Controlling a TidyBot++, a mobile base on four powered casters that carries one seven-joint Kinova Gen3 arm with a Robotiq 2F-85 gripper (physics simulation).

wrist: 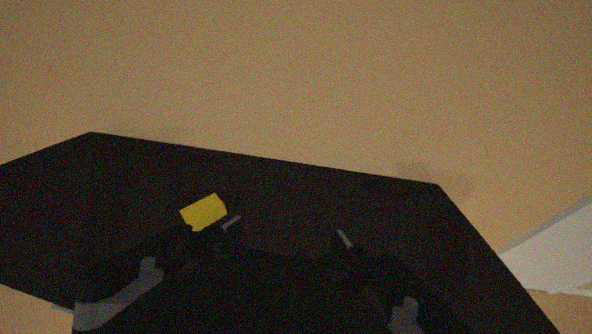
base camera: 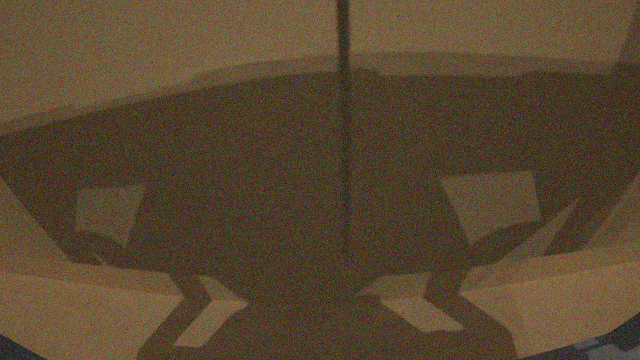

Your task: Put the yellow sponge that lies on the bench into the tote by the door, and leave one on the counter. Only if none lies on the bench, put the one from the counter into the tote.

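Places are measured from the arm's base along level axes (x left, y back, z up), in metres.
Pixels of known places: gripper, fingertip midpoint: (wrist: 287, 233).
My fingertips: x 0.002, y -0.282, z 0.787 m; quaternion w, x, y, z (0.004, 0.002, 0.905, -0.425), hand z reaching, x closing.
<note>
For each thing: its top centre in the pictures, then the offset to it from my fingertips. "*": a spot on its surface instead. Level surfaces: height alone.
- yellow sponge, top centre: (wrist: 202, 207) dx +0.254, dy -0.170, dz -0.229 m
- dark counter top, surface height: dz -0.274 m
- dark vertical seam, surface spot: (base camera: 343, 125) * dx -0.017, dy +0.048, dz -0.931 m
A yellow sponge (wrist: 204, 212) lies on the dark counter top (wrist: 320, 192) in the wrist view, left of the middle and just beyond the left fingertip. My gripper (wrist: 287, 233) is open, with nothing between its fingertips. It is over the near part of the counter, to the right of the sponge in the picture. The near end of the sponge is close to the dark left finger in the picture; the height between them is hard to tell. The bench and the tote do not show in either view.
The wooden cabinet front (base camera: 225, 150) stands close before the base, in shadow, with a dark vertical seam (base camera: 343, 125). A tan wall (wrist: 300, 75) rises behind the counter. A white door (wrist: 555, 245) shows at the right edge of the wrist view.
</note>
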